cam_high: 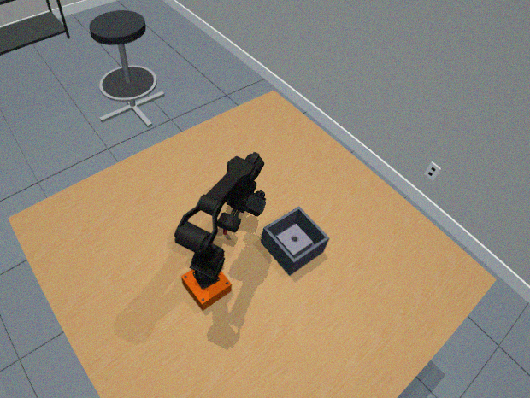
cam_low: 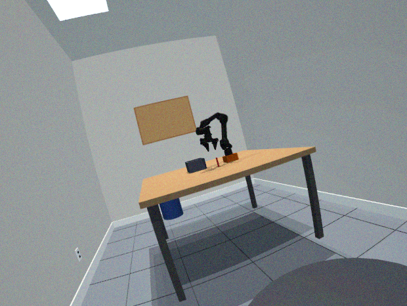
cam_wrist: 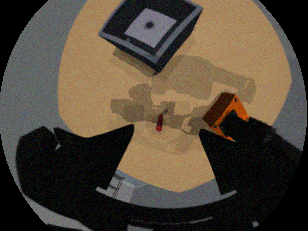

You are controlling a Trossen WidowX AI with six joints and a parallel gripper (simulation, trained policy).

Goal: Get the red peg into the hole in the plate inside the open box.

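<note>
Now: gripper tip 1 cm past the red peg, 4 cm to the right of it and 11 cm above it. The rest, counted from my gripper tip: light plate: 16 cm ahead, 13 cm to the right, 10 cm below; then dark box: 16 cm ahead, 13 cm to the right, 12 cm below.
</note>
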